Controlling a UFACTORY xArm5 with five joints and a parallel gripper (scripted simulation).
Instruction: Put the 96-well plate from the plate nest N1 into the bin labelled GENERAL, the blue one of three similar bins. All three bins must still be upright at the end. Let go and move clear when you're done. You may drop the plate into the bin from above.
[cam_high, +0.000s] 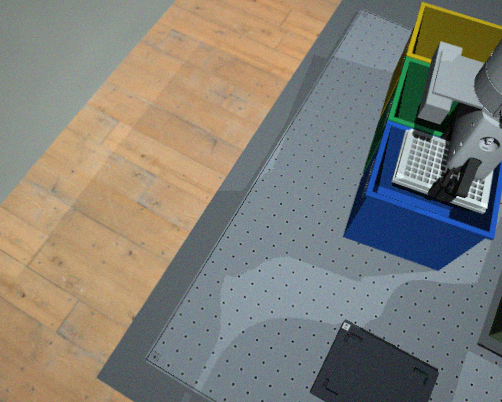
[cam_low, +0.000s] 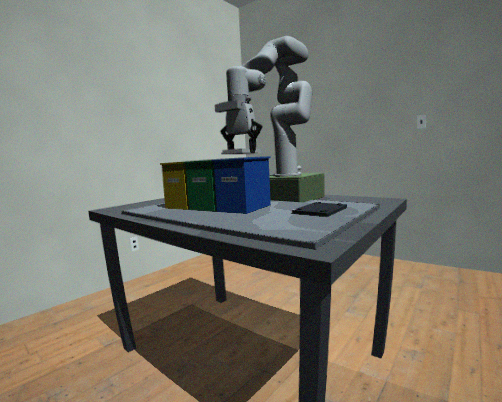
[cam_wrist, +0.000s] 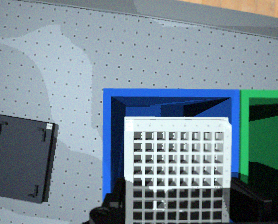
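The 96-well plate is 10 mm below my hand. From my hand the other things lie so: green bin 20 mm ahead, 130 mm to the right, 120 mm below; then yellow bin 40 mm ahead, 260 mm to the right, 120 mm below; then blue bin 120 mm below.
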